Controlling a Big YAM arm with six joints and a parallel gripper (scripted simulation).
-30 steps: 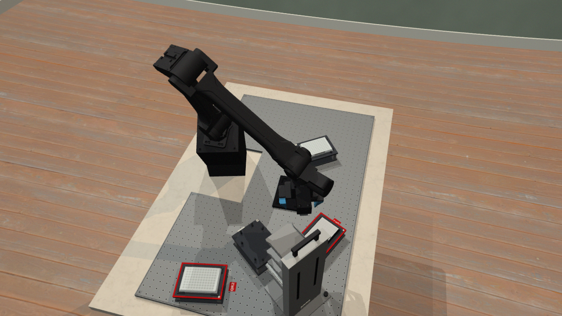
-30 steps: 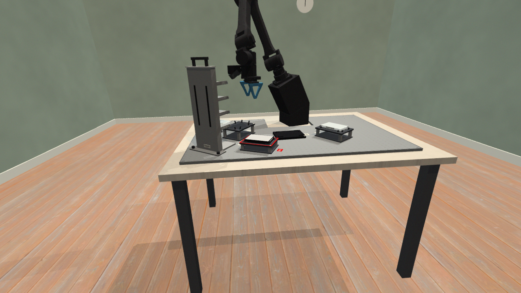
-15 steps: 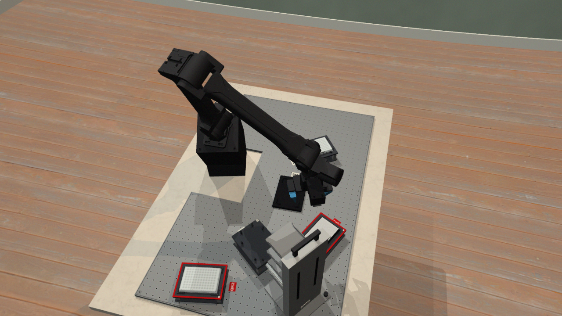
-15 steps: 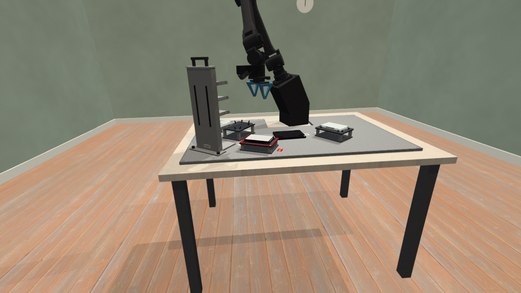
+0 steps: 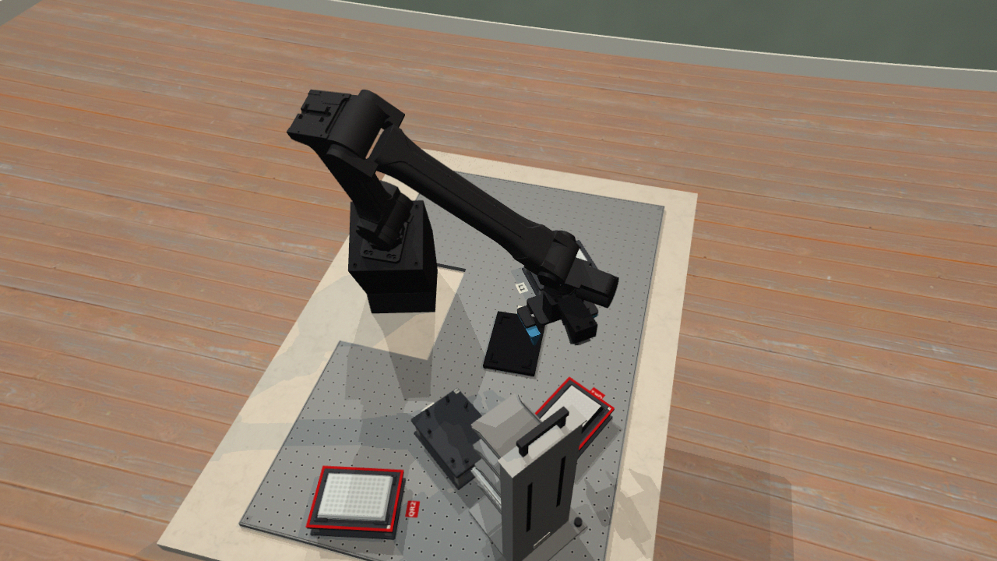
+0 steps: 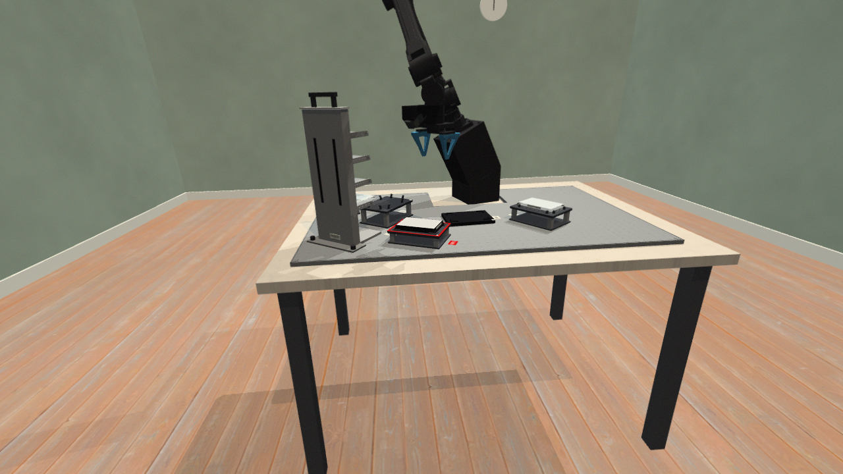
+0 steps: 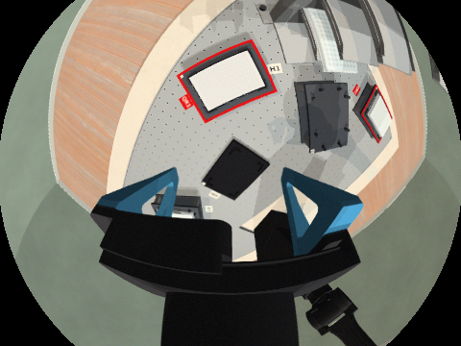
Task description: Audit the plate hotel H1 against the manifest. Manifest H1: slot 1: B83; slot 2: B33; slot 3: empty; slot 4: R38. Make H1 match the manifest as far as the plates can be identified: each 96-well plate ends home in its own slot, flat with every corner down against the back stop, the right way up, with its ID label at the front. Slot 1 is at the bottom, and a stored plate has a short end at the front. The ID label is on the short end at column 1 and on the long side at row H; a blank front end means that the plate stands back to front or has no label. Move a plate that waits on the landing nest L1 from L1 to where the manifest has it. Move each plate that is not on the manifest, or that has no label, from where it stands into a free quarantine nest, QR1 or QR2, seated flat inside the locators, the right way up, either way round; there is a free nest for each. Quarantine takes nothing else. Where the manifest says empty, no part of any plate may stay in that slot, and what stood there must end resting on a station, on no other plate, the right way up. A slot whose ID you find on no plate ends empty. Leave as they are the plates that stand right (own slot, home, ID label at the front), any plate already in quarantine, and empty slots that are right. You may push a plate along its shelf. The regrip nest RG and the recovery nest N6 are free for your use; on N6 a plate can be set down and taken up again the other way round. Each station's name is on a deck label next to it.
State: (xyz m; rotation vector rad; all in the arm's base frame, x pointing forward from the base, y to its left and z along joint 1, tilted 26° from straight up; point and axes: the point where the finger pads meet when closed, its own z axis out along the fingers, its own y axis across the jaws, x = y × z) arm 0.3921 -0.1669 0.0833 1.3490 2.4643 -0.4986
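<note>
My gripper is now 370 mm to the right of the landing nest L1, 200 mm above it and 20 mm past it. The rest, counted from my hand: red-edged quarantine nest QR1: 210 mm below, 60 mm to the right, 40 mm ahead; then H1 deck label: 250 mm below, 150 mm to the right, 30 mm behind; then black recovery nest N6: 240 mm below, 140 mm to the left, 100 mm behind.
</note>
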